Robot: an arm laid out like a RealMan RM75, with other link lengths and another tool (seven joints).
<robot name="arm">
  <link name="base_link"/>
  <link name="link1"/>
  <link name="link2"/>
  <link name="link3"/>
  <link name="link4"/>
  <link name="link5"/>
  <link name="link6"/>
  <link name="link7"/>
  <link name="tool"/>
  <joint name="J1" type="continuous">
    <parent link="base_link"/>
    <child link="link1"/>
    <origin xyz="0 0 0.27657"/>
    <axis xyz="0 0 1"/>
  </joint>
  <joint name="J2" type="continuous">
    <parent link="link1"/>
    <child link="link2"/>
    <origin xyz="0 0 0"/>
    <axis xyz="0 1 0"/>
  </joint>
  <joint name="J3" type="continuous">
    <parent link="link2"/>
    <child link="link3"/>
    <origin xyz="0 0 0.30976"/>
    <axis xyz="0 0 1"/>
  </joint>
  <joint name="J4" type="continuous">
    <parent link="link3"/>
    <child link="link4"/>
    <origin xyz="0 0 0"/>
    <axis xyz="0 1 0"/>
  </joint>
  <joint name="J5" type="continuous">
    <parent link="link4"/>
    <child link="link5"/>
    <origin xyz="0 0 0.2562"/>
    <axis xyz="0 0 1"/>
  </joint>
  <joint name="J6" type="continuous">
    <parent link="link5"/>
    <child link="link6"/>
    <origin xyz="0 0 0"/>
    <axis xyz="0 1 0"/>
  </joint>
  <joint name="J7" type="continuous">
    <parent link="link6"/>
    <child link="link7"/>
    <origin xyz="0 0 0.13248"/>
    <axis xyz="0 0 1"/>
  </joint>
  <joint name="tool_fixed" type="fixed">
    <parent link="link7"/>
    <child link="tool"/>
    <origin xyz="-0.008 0.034 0.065" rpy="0 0.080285 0.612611"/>
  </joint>
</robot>
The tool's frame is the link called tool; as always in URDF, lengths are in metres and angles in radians. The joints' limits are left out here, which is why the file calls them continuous.
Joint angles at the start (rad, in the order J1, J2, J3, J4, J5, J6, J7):
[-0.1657 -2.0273 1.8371 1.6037 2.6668 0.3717 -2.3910]
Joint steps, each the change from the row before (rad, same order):
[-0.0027 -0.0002 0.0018 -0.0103 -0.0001 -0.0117 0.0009]
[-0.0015 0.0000 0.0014 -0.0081 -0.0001 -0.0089 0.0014]
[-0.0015 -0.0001 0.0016 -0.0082 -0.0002 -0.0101 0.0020]
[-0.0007 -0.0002 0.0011 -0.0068 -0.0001 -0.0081 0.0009]
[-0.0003 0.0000 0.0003 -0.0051 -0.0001 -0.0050 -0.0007]
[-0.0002 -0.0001 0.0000 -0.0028 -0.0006 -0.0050 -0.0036]
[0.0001 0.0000 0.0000 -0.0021 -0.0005 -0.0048 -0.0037]
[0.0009 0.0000 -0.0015 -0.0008 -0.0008 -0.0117 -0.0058]
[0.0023 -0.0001 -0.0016 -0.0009 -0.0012 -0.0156 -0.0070]
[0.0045 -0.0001 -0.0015 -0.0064 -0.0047 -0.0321 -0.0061]
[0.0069 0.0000 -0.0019 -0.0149 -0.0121 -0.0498 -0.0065]
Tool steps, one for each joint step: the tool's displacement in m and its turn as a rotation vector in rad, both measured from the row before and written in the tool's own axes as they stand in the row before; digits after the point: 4 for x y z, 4 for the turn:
[-0.0009 0.0009 0.0015 0.0033 -0.0003 0.0011]
[-0.0010 0.0010 0.0010 0.0020 -0.0009 0.0013]
[-0.0009 0.0009 0.0010 0.0030 -0.0005 0.0019]
[-0.0009 0.0009 0.0007 0.0022 -0.0010 0.0004]
[-0.0010 0.0008 0.0004 0.0009 -0.0016 -0.0012]
[-0.0003 -0.0001 0.0003 0.0031 -0.0003 -0.0043]
[-0.0003 -0.0002 0.0002 0.0033 -0.0002 -0.0043]
[-0.0003 -0.0022 0.0001 0.0119 0.0004 -0.0066]
[-0.0005 -0.0026 0.0000 0.0153 0.0003 -0.0087]
[-0.0018 -0.0033 0.0001 0.0263 -0.0003 -0.0118]
[-0.0040 -0.0034 0.0000 0.0370 -0.0025 -0.0204]

